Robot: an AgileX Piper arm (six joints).
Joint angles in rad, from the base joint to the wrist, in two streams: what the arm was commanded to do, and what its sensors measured. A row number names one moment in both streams.
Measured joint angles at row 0: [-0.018, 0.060, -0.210, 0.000, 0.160, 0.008]
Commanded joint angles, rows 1 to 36: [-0.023, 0.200, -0.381, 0.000, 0.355, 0.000]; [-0.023, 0.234, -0.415, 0.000, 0.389, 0.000]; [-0.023, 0.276, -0.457, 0.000, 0.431, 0.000]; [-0.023, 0.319, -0.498, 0.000, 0.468, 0.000]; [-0.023, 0.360, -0.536, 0.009, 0.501, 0.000]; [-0.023, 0.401, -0.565, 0.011, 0.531, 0.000]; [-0.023, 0.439, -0.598, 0.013, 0.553, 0.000]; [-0.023, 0.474, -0.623, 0.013, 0.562, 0.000]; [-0.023, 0.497, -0.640, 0.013, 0.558, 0.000]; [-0.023, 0.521, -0.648, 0.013, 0.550, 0.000]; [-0.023, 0.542, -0.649, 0.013, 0.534, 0.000]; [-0.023, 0.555, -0.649, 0.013, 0.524, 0.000]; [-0.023, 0.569, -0.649, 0.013, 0.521, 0.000]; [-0.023, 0.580, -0.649, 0.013, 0.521, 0.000]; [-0.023, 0.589, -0.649, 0.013, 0.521, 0.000]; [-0.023, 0.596, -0.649, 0.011, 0.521, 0.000]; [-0.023, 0.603, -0.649, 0.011, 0.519, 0.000]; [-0.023, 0.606, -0.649, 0.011, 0.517, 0.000]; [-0.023, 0.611, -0.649, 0.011, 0.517, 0.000]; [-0.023, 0.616, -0.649, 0.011, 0.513, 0.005]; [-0.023, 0.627, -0.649, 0.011, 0.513, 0.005]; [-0.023, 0.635, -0.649, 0.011, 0.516, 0.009]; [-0.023, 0.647, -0.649, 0.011, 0.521, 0.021]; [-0.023, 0.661, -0.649, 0.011, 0.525, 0.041]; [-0.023, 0.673, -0.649, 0.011, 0.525, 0.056]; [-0.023, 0.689, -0.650, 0.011, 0.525, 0.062]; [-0.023, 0.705, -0.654, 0.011, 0.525, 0.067]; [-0.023, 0.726, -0.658, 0.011, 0.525, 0.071]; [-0.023, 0.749, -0.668, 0.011, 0.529, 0.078]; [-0.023, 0.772, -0.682, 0.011, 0.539, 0.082]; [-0.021, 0.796, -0.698, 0.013, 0.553, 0.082]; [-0.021, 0.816, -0.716, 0.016, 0.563, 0.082]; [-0.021, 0.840, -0.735, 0.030, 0.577, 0.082]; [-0.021, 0.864, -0.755, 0.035, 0.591, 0.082]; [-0.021, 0.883, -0.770, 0.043, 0.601, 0.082]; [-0.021, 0.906, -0.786, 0.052, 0.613, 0.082]
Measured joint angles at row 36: [-0.018, 0.829, -0.722, 0.024, 0.575, 0.077]
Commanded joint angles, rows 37 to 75: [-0.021, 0.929, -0.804, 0.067, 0.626, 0.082]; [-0.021, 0.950, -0.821, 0.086, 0.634, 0.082]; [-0.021, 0.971, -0.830, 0.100, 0.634, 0.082]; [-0.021, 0.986, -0.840, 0.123, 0.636, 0.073]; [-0.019, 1.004, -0.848, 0.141, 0.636, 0.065]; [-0.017, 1.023, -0.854, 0.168, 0.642, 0.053]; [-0.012, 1.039, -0.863, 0.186, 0.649, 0.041]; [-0.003, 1.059, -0.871, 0.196, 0.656, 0.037]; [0.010, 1.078, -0.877, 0.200, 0.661, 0.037]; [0.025, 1.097, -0.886, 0.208, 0.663, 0.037]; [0.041, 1.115, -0.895, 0.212, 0.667, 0.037]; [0.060, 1.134, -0.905, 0.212, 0.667, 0.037]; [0.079, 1.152, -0.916, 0.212, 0.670, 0.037]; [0.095, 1.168, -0.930, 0.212, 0.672, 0.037]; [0.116, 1.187, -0.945, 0.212, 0.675, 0.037]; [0.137, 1.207, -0.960, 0.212, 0.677, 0.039]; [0.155, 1.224, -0.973, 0.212, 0.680, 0.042]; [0.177, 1.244, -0.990, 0.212, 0.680, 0.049]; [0.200, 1.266, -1.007, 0.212, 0.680, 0.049]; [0.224, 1.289, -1.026, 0.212, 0.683, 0.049]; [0.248, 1.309, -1.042, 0.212, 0.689, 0.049]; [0.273, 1.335, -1.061, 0.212, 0.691, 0.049]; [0.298, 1.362, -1.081, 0.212, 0.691, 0.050]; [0.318, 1.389, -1.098, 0.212, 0.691, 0.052]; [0.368, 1.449, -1.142, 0.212, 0.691, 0.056]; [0.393, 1.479, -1.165, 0.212, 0.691, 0.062]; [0.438, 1.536, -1.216, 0.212, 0.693, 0.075]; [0.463, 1.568, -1.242, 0.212, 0.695, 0.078]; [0.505, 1.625, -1.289, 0.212, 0.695, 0.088]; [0.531, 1.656, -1.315, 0.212, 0.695, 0.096]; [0.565, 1.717, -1.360, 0.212, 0.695, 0.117]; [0.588, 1.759, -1.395, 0.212, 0.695, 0.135]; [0.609, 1.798, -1.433, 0.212, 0.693, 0.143]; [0.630, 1.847, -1.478, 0.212, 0.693, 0.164]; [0.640, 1.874, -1.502, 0.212, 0.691, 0.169]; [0.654, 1.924, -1.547, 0.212, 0.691, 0.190]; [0.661, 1.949, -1.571, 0.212, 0.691, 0.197]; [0.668, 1.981, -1.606, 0.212, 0.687, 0.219]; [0.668, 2.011, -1.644, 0.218, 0.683, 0.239]
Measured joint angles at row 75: [0.654, 1.931, -1.548, 0.208, 0.695, 0.185]
